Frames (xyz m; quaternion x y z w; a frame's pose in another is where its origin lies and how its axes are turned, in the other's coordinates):
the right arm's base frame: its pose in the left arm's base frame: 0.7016 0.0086 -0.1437 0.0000 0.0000 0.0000 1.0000
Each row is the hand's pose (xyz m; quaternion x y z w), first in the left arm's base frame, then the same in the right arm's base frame.
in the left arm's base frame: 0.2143 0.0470 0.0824 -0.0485 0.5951 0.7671 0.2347
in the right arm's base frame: -0.4873 0.0384 0.2261 -0.0485 0.5951 0.7671 0.2347
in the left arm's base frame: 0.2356 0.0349 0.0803 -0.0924 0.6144 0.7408 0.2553
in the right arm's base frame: -0.4660 0.0263 0.2240 -0.0924 0.6144 0.7408 0.2553
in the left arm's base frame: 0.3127 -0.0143 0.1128 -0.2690 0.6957 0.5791 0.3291
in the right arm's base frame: -0.3889 -0.0229 0.2565 -0.2690 0.6957 0.5791 0.3291
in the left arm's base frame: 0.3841 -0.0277 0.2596 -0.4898 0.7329 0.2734 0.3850
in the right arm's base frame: -0.3175 -0.0363 0.4033 -0.4898 0.7329 0.2734 0.3850
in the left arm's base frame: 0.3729 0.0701 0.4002 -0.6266 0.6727 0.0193 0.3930
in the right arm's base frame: -0.3287 0.0615 0.5439 -0.6266 0.6727 0.0193 0.3930
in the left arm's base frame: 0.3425 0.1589 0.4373 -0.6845 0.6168 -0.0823 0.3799
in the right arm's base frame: -0.3591 0.1503 0.5810 -0.6845 0.6168 -0.0823 0.3799
